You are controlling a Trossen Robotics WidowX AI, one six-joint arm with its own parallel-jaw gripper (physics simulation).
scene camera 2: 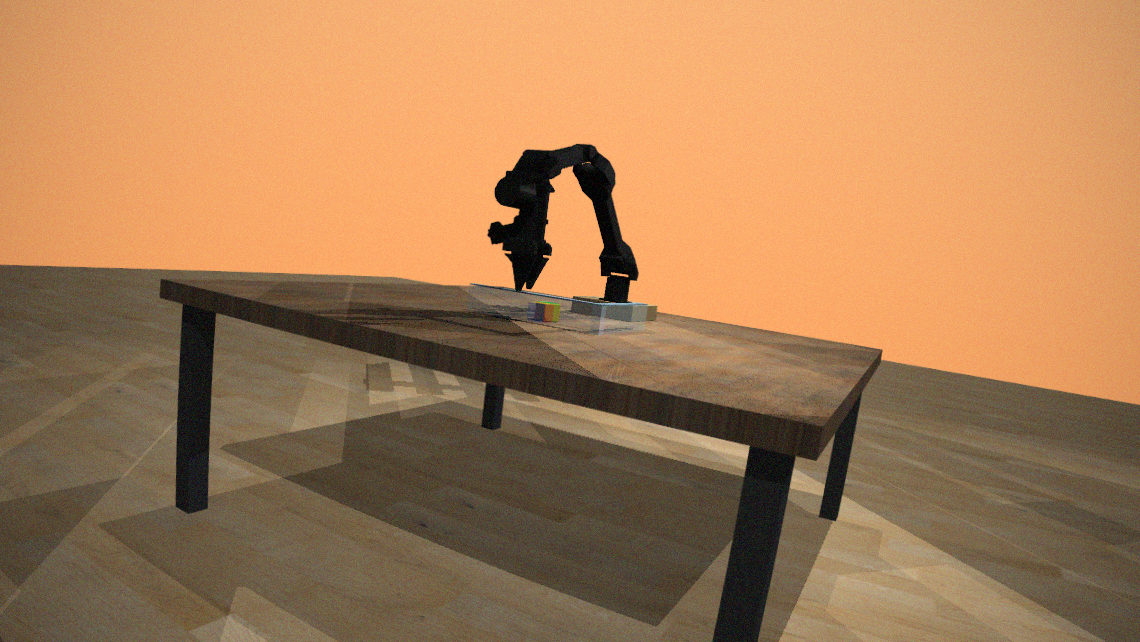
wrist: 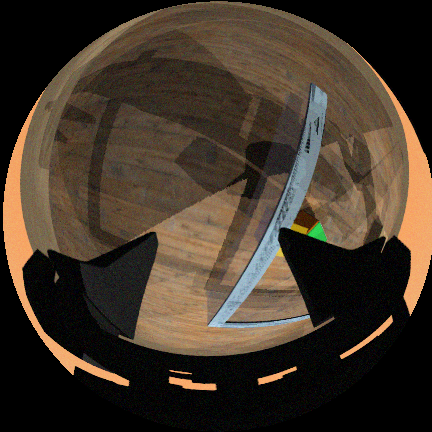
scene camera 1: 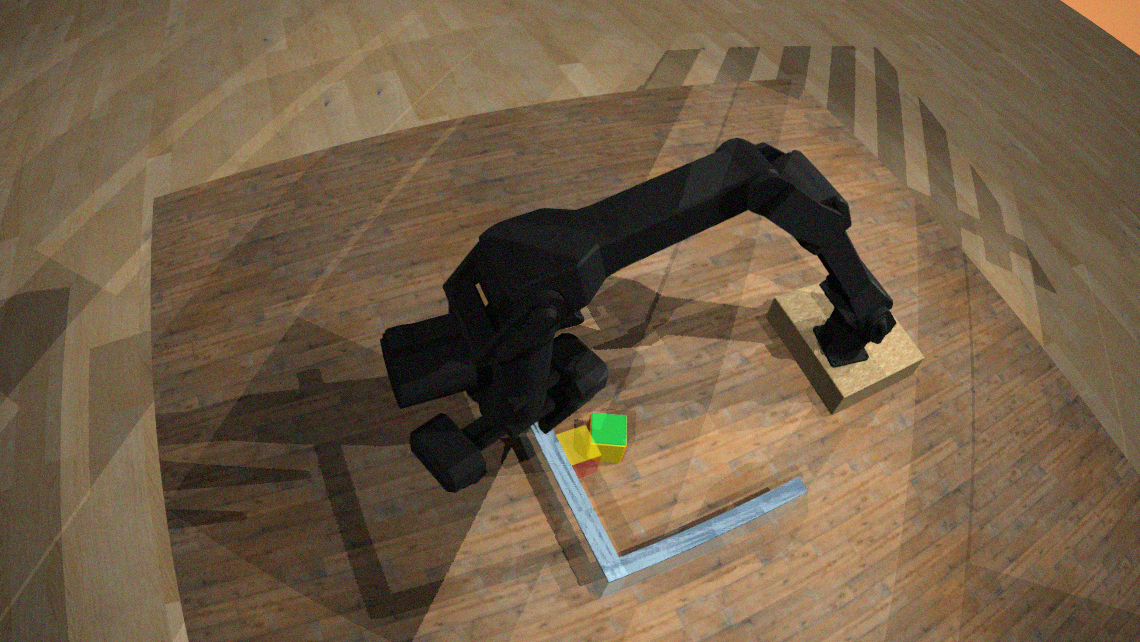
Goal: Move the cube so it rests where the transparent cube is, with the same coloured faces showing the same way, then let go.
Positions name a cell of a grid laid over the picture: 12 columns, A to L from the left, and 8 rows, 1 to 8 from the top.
my gripper: scene camera 2 F4; wrist G5; scene camera 1 F6
